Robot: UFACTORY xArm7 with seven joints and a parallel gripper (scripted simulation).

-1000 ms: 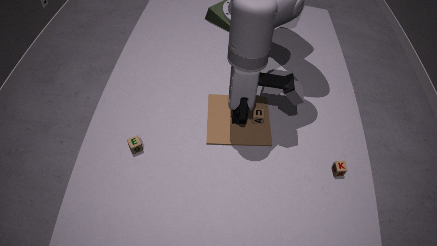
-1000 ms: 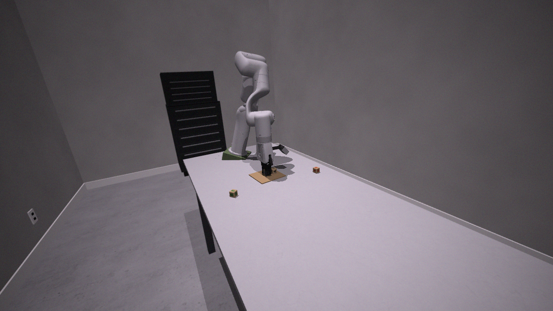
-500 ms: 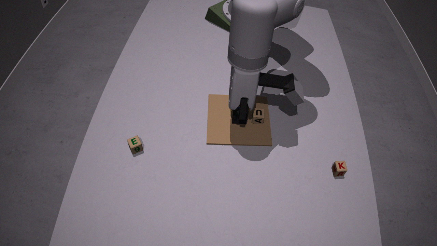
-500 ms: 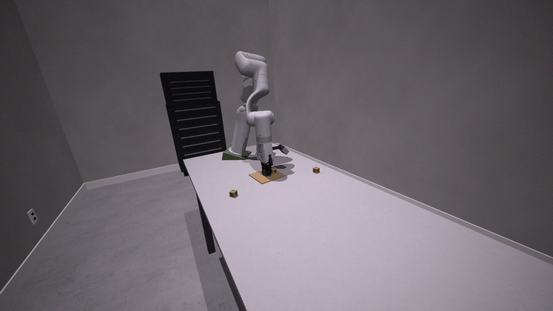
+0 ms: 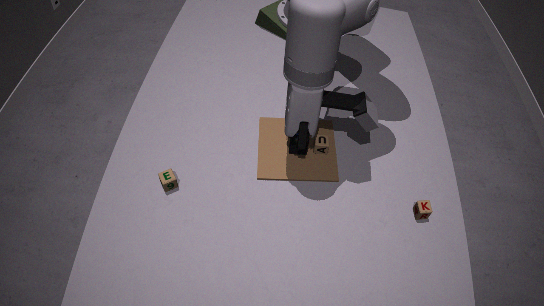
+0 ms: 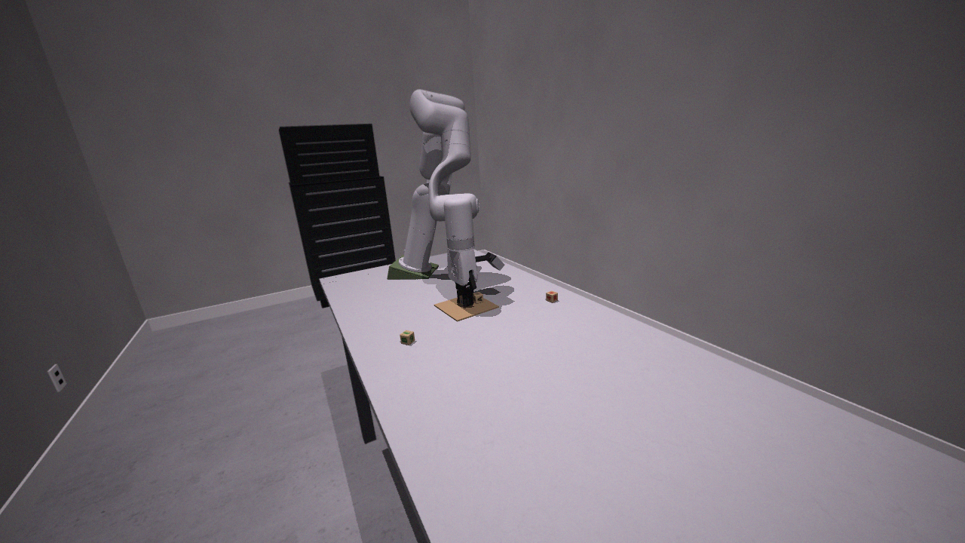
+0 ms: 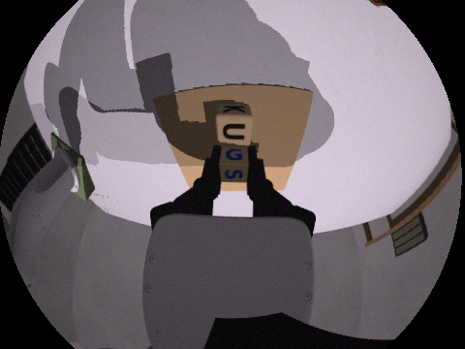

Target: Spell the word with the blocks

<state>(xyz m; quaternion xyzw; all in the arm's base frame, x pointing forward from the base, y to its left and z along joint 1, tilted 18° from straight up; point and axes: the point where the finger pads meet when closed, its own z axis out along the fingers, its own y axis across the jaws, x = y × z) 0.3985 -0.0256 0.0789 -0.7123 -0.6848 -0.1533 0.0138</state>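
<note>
Right now the S block is 1 cm below my hand. Also, from my hand: U block (4 cm to the left, 1 cm below); then tan mat (3 cm below); then E block (22 cm to the right, 10 cm ahead, 2 cm below).
</note>
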